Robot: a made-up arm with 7 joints. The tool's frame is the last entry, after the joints. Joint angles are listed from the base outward. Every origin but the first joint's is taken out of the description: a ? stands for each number. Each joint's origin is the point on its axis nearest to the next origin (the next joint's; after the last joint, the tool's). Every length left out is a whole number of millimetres.
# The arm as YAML. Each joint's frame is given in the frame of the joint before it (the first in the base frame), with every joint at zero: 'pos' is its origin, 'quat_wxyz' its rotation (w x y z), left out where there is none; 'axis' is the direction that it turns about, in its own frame. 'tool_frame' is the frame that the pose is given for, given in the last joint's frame.
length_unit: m
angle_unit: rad
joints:
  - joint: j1
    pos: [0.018, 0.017, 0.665]
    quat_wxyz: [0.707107, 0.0, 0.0, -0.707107]
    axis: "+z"
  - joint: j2
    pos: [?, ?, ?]
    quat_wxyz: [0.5, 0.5, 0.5, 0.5]
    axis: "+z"
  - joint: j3
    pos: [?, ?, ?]
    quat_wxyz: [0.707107, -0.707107, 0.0, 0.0]
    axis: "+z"
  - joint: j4
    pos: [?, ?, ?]
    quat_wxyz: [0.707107, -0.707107, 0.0, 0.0]
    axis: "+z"
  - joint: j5
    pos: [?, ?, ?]
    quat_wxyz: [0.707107, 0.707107, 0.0, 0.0]
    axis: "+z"
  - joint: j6
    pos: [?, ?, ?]
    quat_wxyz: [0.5, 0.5, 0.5, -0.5]
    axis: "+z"
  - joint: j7
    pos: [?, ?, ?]
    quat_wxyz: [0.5, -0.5, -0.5, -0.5]
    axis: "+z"
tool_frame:
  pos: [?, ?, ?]
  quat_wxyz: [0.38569, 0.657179, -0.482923, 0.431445]
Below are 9 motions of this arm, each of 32 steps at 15 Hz.
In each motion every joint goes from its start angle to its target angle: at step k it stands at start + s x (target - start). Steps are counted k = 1, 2, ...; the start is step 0. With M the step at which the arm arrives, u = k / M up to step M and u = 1 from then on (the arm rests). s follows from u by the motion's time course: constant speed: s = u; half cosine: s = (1 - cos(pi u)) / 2; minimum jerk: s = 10 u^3 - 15 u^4 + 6 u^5.
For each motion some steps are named. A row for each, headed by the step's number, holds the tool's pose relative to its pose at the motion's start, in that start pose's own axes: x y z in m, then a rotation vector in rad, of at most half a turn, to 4 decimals.
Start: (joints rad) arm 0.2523 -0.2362 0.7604 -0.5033 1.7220 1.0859 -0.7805
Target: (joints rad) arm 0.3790 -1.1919 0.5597 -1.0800 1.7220 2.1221 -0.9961
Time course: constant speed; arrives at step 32
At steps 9, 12, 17, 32:
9: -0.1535 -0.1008 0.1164 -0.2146 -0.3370 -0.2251
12: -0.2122 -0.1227 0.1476 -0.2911 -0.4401 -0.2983
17: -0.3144 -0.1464 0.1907 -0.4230 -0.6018 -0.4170
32: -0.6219 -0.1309 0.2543 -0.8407 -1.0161 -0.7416

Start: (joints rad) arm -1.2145 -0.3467 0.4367 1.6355 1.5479 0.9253 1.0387
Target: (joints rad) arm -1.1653 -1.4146 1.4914 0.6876 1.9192 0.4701 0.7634
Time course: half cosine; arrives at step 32
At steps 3, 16, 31, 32:
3: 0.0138 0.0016 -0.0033 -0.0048 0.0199 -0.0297
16: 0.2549 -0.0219 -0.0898 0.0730 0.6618 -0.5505
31: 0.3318 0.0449 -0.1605 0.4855 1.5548 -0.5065
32: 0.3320 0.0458 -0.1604 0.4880 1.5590 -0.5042

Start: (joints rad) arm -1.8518 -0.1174 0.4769 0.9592 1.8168 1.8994 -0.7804
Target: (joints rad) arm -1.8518 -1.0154 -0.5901 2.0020 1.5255 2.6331 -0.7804
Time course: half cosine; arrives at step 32
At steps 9, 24, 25, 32:
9: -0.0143 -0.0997 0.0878 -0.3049 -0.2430 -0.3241
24: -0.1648 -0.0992 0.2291 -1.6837 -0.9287 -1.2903
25: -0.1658 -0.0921 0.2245 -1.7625 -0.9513 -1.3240
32: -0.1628 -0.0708 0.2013 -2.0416 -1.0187 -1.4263

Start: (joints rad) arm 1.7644 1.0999 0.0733 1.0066 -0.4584 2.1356 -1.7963
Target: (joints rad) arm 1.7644 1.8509 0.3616 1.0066 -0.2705 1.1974 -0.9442
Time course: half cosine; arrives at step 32
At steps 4, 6, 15, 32:
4: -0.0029 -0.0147 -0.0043 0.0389 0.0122 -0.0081
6: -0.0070 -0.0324 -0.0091 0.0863 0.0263 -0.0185
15: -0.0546 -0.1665 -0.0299 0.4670 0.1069 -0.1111
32: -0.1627 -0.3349 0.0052 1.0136 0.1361 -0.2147

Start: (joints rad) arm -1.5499 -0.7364 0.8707 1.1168 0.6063 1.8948 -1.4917
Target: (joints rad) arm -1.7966 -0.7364 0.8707 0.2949 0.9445 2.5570 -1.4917
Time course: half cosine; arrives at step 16
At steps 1, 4, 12, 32:
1: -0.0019 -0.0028 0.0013 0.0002 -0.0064 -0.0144
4: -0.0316 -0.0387 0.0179 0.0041 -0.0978 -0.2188
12: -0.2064 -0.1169 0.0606 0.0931 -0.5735 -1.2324
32: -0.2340 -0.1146 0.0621 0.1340 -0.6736 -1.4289

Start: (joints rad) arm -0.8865 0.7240 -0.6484 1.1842 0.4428 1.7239 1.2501
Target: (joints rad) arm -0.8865 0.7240 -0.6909 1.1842 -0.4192 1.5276 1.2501
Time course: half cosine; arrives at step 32
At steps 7, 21, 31, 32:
7: -0.0023 0.0113 -0.0154 -0.1008 0.0027 0.0146
21: -0.0186 0.0414 -0.1092 -0.6547 -0.0245 0.0888
31: -0.0255 0.0375 -0.1488 -0.8870 -0.0567 0.1195
32: -0.0256 0.0374 -0.1492 -0.8892 -0.0570 0.1198

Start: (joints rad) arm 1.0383 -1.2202 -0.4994 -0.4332 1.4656 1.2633 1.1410
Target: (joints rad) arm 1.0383 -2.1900 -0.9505 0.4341 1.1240 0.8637 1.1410
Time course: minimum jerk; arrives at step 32
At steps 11, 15, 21, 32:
11: 0.0107 -0.1382 0.1301 -0.0916 -0.3209 -0.3407
15: -0.0305 -0.2696 0.2465 -0.1814 -0.6064 -0.6906
21: -0.1788 -0.4387 0.3884 -0.3257 -1.0093 -1.2611
32: -0.3179 -0.5131 0.4485 -0.4322 -1.2609 -1.6586

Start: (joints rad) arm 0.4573 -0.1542 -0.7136 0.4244 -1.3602 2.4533 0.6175
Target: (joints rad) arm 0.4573 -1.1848 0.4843 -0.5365 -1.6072 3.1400 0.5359
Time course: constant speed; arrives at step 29
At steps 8, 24, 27, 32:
8: -0.0042 0.0962 -0.0196 0.2096 -0.3866 0.1533
24: -0.1069 0.2531 -0.1089 0.4584 -0.8935 -0.0135
27: -0.1345 0.2875 -0.1261 0.4697 -0.9213 -0.0835
32: -0.1540 0.3116 -0.1360 0.4716 -0.9258 -0.1304

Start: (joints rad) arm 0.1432 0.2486 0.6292 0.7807 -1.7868 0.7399 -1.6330
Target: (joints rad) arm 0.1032 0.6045 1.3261 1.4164 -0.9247 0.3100 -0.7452
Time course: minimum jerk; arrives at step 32
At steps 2, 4, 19, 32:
2: -0.0004 -0.0001 -0.0002 0.0033 -0.0020 -0.0013
4: -0.0031 -0.0009 -0.0015 0.0239 -0.0145 -0.0094
19: -0.1308 -0.0427 0.0316 0.7491 -0.6594 -0.0930
32: -0.2162 -0.0542 0.1129 0.8887 -0.9069 0.0976

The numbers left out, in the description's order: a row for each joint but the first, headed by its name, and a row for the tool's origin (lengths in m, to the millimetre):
j2: 0.089 0.03 0.0
j3: -0.026 0.425 0.0
j4: 0.037 -0.006 0.0
j5: 0.01 -0.178 0.0
j6: -0.025 -0.115 0.0
j7: -0.154 0.072 0.0
tool: 0.02 0.004 0.0

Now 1 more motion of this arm.
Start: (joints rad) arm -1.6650 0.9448 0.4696 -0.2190 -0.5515 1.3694 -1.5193
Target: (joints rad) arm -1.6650 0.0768 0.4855 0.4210 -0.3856 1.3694 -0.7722
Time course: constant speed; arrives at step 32
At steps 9, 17, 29, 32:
9: 0.0307 0.2243 -0.0470 0.3401 0.0729 0.3164
17: -0.0101 0.4319 -0.0728 0.6328 0.2279 0.5884
29: -0.1879 0.7067 -0.0739 1.0115 0.6167 0.9667
32: -0.2510 0.7613 -0.0665 1.0876 0.7424 1.0535

